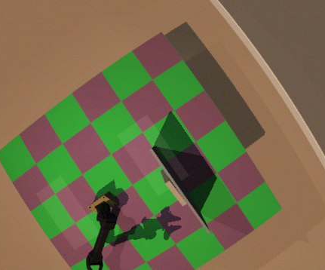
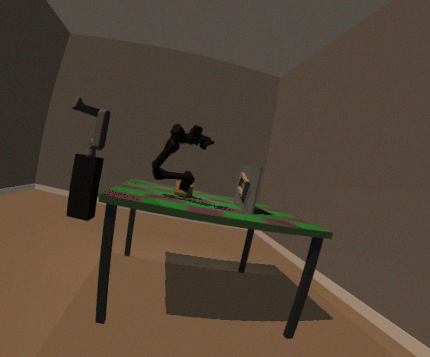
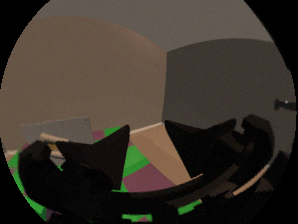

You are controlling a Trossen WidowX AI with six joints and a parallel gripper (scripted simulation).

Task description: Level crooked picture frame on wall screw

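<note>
The picture frame is 390 mm to the left of my gripper tip, 320 mm ahead of it and 220 mm below it. Also, from my gripper tip: grey wall panel: 380 mm to the left, 330 mm ahead, 230 mm below.
</note>
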